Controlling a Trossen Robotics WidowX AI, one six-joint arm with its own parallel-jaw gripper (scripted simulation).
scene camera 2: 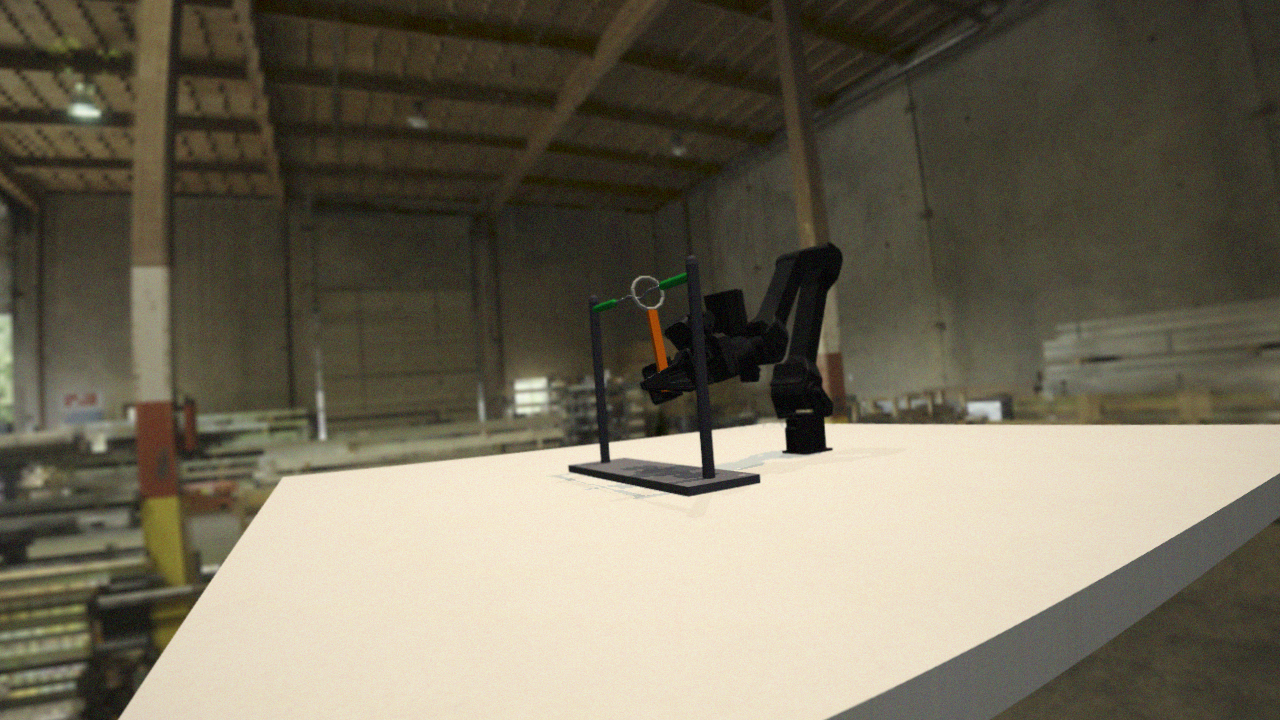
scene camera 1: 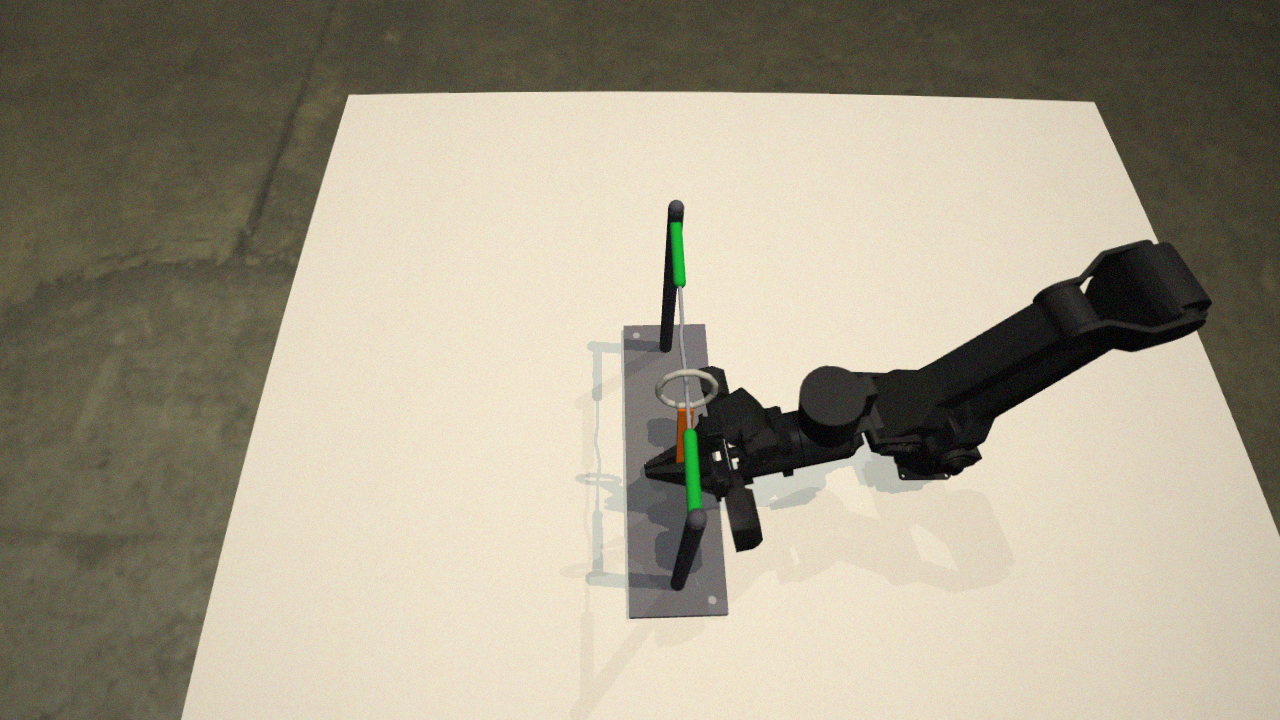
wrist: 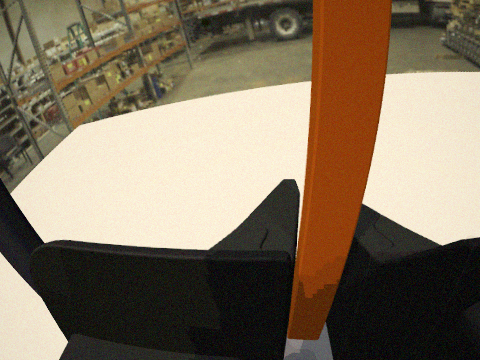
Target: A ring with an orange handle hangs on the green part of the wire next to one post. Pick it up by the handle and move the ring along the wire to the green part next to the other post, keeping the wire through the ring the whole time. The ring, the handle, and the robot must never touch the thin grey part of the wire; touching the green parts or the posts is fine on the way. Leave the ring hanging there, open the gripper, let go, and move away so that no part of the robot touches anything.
Labels:
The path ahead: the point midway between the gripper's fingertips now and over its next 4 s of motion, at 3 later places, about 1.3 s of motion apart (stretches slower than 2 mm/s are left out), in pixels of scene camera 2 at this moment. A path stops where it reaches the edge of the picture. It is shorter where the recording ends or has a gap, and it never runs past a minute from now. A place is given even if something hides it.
My gripper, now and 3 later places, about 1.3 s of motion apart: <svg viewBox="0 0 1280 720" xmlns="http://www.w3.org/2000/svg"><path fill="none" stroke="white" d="M642 385L652 385L657 394L684 384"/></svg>

